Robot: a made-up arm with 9 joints. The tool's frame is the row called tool.
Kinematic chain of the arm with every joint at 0, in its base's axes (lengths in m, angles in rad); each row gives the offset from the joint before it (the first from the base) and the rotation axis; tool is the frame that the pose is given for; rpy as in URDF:
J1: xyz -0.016 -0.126 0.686 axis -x
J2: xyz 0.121 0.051 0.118 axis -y
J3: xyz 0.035 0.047 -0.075 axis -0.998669 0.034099 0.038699
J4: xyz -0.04 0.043 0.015 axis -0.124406 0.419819 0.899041
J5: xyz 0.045 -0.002 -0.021 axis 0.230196 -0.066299 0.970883
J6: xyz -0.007 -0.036 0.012 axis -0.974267 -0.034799 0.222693
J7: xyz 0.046 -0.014 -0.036 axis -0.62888 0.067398 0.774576
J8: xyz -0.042 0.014 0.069 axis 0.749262 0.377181 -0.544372
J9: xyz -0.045 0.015 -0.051 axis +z
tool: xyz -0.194 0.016 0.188 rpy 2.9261 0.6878 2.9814
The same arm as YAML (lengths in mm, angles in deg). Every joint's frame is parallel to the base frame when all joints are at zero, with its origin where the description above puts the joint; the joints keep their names.
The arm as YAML. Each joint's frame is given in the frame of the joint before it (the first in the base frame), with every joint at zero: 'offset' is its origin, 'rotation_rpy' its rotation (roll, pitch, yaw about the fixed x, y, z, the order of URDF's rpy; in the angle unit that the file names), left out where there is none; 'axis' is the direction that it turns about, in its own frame. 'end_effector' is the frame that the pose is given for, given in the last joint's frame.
length_unit: mm
angle_unit: deg
chain:
  - id: J1
    offset: [-16.0, -126.0, 686.0]
    axis: [-1.0, 0.0, 0.0]
  - id: J2
    offset: [121.0, 51.0, 118.0]
    axis: [0.0, -1.0, 0.0]
  - id: J3
    offset: [35.0, 47.0, -75.0]
    axis: [-0.998669, 0.034099, 0.038699]
  - id: J4
    offset: [-40.0, 43.0, 15.0]
    axis: [-0.124406, 0.419819, 0.899041]
  - id: J5
    offset: [45.0, -2.0, -21.0]
    axis: [0.230196, -0.066299, 0.970883]
  - id: J6
    offset: [-7.0, -36.0, 12.0]
    axis: [-0.974267, -0.034799, 0.222693]
  - id: J7
    offset: [46.0, -14.0, -36.0]
    axis: [-0.62888, 0.067398, 0.774576]
  - id: J8
    offset: [-42.0, 14.0, 69.0]
    axis: [0.749262, 0.377181, -0.544372]
  - id: J9
    offset: [-45.0, 15.0, -51.0]
    axis: [0.0, 0.0, 1.0]
end_effector:
  offset: [-194.0, 16.0, 188.0]
  rotation_rpy: [167.65, 39.41, 170.82]

